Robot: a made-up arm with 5 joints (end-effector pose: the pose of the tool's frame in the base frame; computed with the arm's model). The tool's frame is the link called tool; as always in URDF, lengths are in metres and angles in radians.
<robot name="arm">
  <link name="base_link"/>
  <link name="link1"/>
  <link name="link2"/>
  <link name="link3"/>
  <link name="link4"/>
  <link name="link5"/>
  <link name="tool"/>
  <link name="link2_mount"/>
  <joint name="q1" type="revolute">
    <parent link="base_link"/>
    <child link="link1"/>
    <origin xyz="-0.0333 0.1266 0.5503" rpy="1.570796 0 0"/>
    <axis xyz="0 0 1"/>
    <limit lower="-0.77" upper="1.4"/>
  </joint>
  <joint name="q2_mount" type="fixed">
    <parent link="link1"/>
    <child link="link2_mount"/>
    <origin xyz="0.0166 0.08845 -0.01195"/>
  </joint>
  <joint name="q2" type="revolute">
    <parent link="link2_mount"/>
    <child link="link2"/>
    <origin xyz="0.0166 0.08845 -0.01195" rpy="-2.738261 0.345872 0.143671"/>
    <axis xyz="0 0 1"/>
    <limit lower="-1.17" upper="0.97"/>
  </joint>
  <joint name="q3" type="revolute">
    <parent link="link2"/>
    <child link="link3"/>
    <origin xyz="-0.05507 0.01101 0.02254" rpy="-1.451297 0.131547 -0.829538"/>
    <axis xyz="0 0 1"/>
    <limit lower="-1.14" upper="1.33"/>
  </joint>
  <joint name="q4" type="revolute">
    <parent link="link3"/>
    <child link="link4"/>
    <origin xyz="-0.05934 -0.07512 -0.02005" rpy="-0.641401 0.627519 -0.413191"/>
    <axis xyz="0 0 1"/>
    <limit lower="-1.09" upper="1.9"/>
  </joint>
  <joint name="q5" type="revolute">
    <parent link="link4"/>
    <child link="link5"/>
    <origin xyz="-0.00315 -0.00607 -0.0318" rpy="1.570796 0 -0.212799"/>
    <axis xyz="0 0 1"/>
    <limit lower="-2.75" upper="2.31"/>
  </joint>
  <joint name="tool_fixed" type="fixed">
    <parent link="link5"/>
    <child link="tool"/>
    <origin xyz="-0.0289 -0.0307 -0.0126" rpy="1.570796 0 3.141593"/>
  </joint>
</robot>
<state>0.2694 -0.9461 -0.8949 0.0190 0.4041</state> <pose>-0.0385 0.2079 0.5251 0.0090 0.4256 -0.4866</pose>
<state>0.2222 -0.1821 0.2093 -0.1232 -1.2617</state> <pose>-0.1677 0.2250 0.6558 0.1258 0.0625 -0.1186</pose>
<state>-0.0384 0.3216 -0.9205 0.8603 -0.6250</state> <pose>-0.1758 0.1137 0.6565 -0.1165 0.9411 0.7530</pose>
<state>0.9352 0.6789 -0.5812 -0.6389 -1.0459</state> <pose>-0.2688 0.0956 0.5764 -1.2947 -0.3365 -0.2013</pose>
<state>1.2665 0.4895 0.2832 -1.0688 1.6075</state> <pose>-0.3446 0.2302 0.5149 0.5247 2.1965 -1.3163</pose>
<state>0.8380 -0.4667 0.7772 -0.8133 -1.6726</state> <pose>-0.2152 0.2204 0.6078 0.0752 -0.7332 -0.3066</pose>
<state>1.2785 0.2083 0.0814 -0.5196 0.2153</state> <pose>-0.2729 0.1864 0.4393 -0.1088 0.7116 -0.5530</pose>
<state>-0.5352 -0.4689 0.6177 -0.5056 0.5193</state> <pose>-0.0675 0.2513 0.7813 0.4499 2.6341 -0.1750</pose>
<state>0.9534 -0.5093 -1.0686 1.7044 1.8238</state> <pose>-0.1037 0.1311 0.5068 -1.3331 1.5318 0.2617</pose>
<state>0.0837 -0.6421 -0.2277 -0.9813 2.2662</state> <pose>-0.1459 0.2783 0.6440 -1.1715 -2.7354 0.9448</pose>
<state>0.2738 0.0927 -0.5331 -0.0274 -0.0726</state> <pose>-0.2159 0.1422 0.6052 -0.4958 0.9538 -0.1178</pose>
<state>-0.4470 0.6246 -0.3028 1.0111 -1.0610</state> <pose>-0.0888 0.1770 0.7948 0.6733 1.4414 0.2391</pose>
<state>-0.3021 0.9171 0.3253 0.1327 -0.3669</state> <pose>-0.0654 0.1960 0.8662 -0.1140 2.4811 -0.0705</pose>
